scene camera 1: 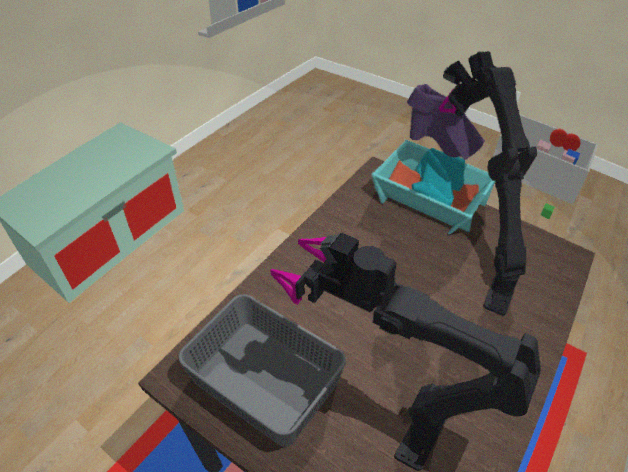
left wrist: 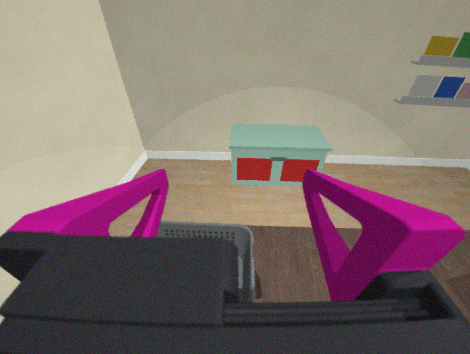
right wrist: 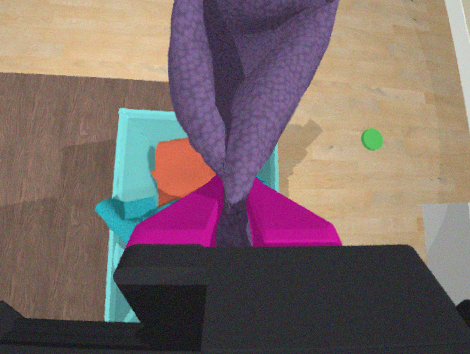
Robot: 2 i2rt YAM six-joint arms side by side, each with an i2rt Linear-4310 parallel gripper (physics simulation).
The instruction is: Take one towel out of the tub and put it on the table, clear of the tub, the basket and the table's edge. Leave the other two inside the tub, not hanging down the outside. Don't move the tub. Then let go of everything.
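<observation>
My right gripper [scene camera 1: 445, 105] [right wrist: 234, 176] is shut on the purple towel [scene camera 1: 440, 121] [right wrist: 260, 85], which hangs from the fingertips above the tub. The turquoise tub [scene camera 1: 422, 198] [right wrist: 116, 170] stands at the back of the table. In it lie a teal towel [scene camera 1: 434, 177] [right wrist: 135, 209], partly heaped up, and an orange towel [scene camera 1: 404, 175] [right wrist: 180, 167], which also shows at the tub's right end. In the right wrist view a corner of the teal towel overlaps the tub's rim. My left gripper [scene camera 1: 285, 257] [left wrist: 235, 176] is open and empty above the table, behind the basket.
A grey basket [scene camera 1: 337, 355] [left wrist: 247, 240] stands at the table's near left, with my left arm beside it. The brown table [scene camera 1: 421, 258] [left wrist: 287, 260] [right wrist: 55, 200] lies under both arms. A green cabinet [scene camera 1: 91, 177] [left wrist: 277, 136] stands on the floor beyond, and a grey bin [scene camera 1: 550, 177] stands behind my right arm.
</observation>
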